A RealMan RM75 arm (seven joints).
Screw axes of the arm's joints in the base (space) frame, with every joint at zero. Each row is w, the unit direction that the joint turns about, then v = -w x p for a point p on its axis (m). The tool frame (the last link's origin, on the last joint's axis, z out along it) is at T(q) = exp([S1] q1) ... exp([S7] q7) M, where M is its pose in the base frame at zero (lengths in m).
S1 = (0, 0, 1, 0.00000, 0.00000, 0.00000)
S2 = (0, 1, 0, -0.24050, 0.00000, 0.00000)
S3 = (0, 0, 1, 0.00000, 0.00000, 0.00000)
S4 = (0, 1, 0, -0.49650, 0.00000, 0.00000)
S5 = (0, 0, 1, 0.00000, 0.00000, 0.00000)
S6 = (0, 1, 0, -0.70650, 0.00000, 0.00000)
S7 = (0, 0, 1, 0.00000, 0.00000, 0.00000)
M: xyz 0.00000 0.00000 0.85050 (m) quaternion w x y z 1 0 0 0
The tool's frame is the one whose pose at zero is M.
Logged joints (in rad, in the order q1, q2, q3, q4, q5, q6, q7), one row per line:
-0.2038, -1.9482, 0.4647, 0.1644, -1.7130, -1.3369, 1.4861
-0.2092, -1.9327, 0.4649, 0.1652, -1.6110, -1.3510, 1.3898
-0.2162, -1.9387, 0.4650, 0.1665, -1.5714, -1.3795, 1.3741
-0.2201, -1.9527, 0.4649, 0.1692, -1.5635, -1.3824, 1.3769
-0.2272, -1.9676, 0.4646, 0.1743, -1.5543, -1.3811, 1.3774
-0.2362, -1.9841, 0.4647, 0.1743, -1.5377, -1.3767, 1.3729
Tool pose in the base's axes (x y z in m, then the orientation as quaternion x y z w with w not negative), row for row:
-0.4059, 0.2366, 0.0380, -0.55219, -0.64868, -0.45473, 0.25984
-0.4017, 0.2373, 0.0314, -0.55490, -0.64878, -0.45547, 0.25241
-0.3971, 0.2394, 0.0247, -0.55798, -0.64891, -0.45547, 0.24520
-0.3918, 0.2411, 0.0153, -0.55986, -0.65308, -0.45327, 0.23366
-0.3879, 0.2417, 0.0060, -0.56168, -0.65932, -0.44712, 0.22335
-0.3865, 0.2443, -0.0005, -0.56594, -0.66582, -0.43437, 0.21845
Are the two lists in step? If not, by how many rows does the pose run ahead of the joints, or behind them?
The pose runs 2 rows ahead of the joints: the pose in row i belongs to the joints in row i + 2.
